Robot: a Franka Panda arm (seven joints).
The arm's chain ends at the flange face. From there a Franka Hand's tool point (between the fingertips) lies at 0.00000 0.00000 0.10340 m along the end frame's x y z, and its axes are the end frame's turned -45 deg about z.
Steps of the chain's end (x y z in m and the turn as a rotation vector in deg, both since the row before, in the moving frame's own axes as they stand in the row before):
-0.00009, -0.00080, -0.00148, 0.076, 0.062, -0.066
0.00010, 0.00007, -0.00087, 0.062, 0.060, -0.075
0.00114, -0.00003, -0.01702, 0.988, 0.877, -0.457
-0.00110, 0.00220, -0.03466, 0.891, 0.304, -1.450
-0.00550, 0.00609, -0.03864, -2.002, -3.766, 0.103
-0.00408, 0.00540, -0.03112, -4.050, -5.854, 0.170
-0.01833, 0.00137, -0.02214, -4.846, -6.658, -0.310
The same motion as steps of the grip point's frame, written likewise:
0.00068, -0.00065, -0.00148, 0.010, 0.098, -0.066
0.00018, 0.00012, -0.00087, 0.001, 0.086, -0.075
0.00321, 0.00063, -0.01705, 0.078, 1.319, -0.457
-0.00082, 0.00001, -0.03467, 0.415, 0.845, -1.450
-0.01555, -0.00184, -0.03893, 1.247, -4.079, 0.103
-0.01931, -0.00138, -0.03192, 1.276, -7.003, 0.170
-0.02857, -0.01426, -0.02321, 1.281, -8.135, -0.310

